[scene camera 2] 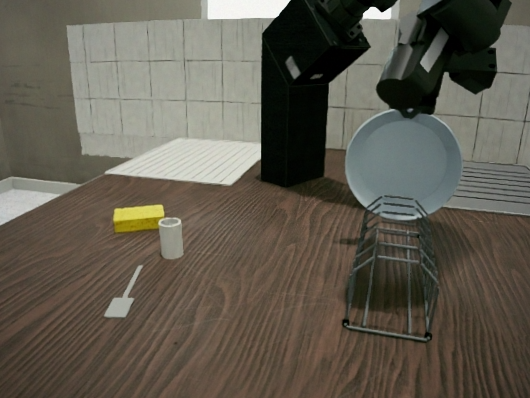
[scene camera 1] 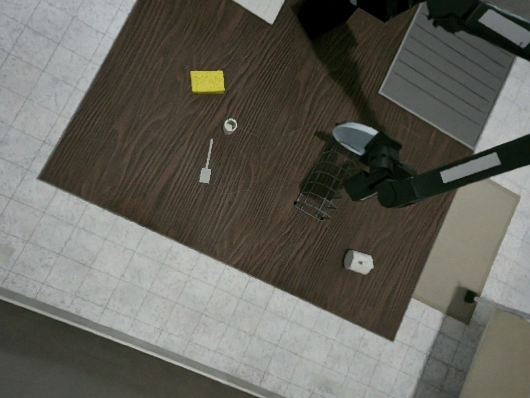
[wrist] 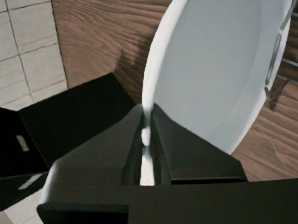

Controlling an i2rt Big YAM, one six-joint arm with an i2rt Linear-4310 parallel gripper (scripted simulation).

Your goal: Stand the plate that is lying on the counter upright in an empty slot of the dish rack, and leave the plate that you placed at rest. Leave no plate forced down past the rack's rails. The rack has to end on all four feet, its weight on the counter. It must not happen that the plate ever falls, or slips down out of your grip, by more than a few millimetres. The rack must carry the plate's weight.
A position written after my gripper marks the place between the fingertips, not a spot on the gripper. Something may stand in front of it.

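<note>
White mat (scene camera 2: 182,172) visible. A plate (scene camera 2: 421,158) visible; the same plate (scene camera 1: 356,138) also shows, as does the plate (wrist: 209,77). My gripper (scene camera 1: 378,135) visible, and the gripper (wrist: 147,112) likewise.
</note>
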